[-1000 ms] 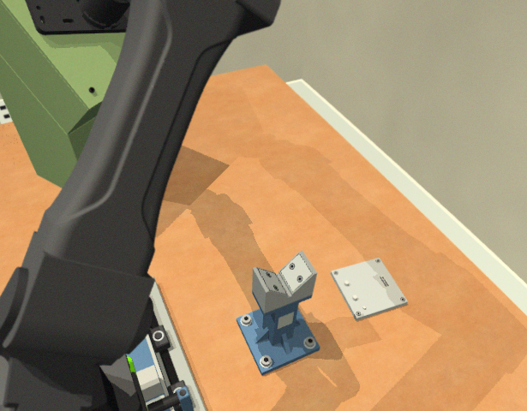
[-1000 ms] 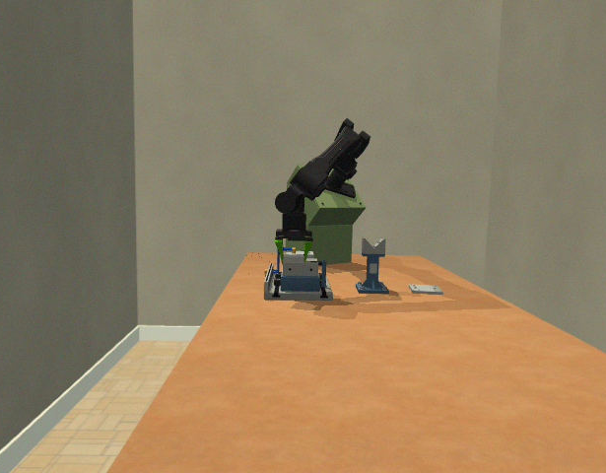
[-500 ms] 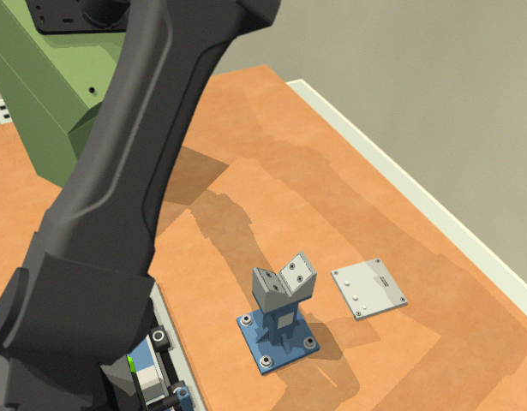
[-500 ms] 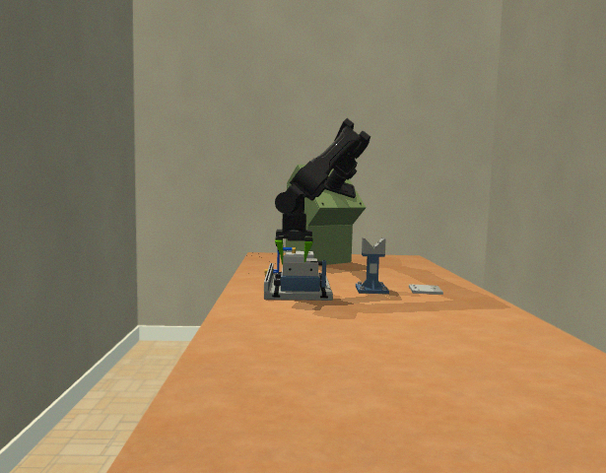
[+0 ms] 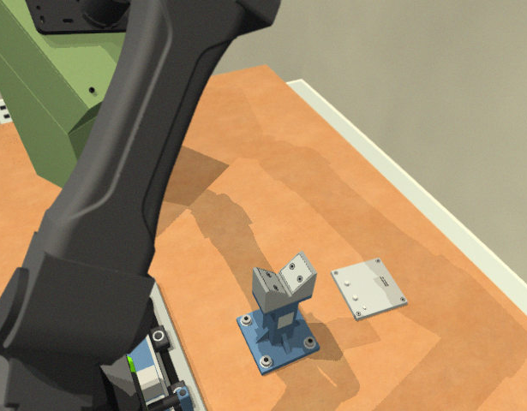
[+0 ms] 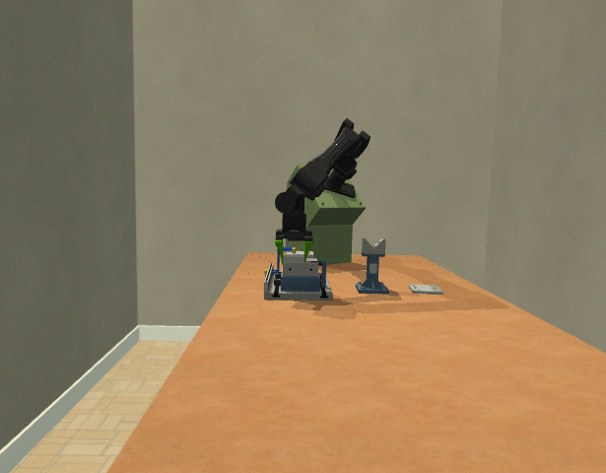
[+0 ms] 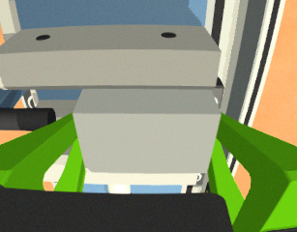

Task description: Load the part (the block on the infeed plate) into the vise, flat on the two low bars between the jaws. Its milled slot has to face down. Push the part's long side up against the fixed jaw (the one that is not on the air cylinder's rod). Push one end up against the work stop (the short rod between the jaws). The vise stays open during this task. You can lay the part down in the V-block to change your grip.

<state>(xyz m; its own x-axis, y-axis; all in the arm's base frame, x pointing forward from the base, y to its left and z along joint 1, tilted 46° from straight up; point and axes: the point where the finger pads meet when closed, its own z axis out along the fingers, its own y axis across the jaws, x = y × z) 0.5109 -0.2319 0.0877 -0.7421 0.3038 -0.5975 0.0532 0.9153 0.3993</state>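
Now: hand right at the grey part. Round my hand: fixed jaw: 30 mm ahead, 20 mm to the left, 10 mm below; moving jaw: 30 mm behind, 20 mm to the left, 10 mm below; work stop: 70 mm to the left, 10 mm ahead.
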